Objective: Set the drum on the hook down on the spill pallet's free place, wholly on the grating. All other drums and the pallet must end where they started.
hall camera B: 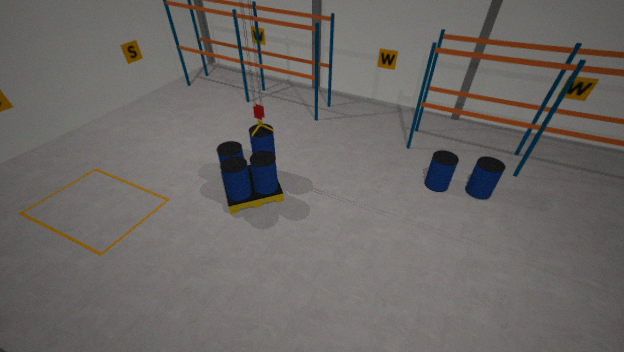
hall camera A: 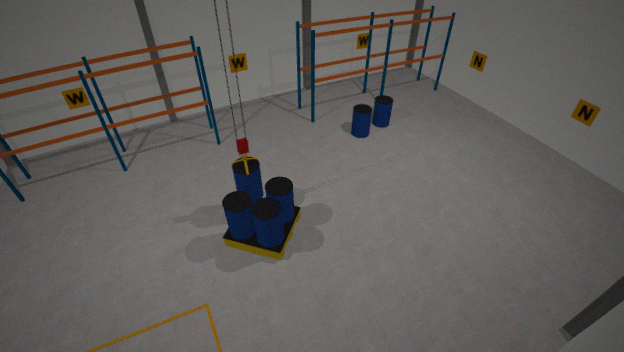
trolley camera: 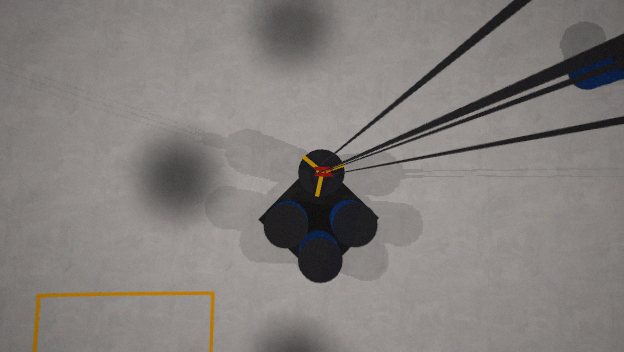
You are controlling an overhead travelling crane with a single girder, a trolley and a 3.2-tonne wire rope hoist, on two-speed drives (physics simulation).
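Observation:
My gripper [hall camera A: 245,161] [hall camera B: 261,127] [trolley camera: 321,173], a yellow three-armed drum grab under the red hook block, is shut on a blue drum [hall camera A: 248,185] [hall camera B: 262,143] [trolley camera: 331,184] with a black top. The drum hangs upright at the spill pallet's far corner, its top higher than the others. In the trolley view it covers that corner and reaches past both edges. Its base is partly hidden; contact with the grating cannot be told. The yellow pallet [hall camera A: 252,247] [hall camera B: 256,202] with black grating [trolley camera: 320,209] bears three drums, among them one [hall camera A: 270,227] [trolley camera: 320,261] opposite.
Two blue drums [hall camera A: 361,122] [hall camera B: 440,172] stand together on the floor near a rack [hall camera A: 313,75] with blue posts and orange beams. Another rack [hall camera A: 102,120] stands along the W wall. A yellow-outlined square [hall camera B: 60,191] [trolley camera: 125,294] is marked on the floor.

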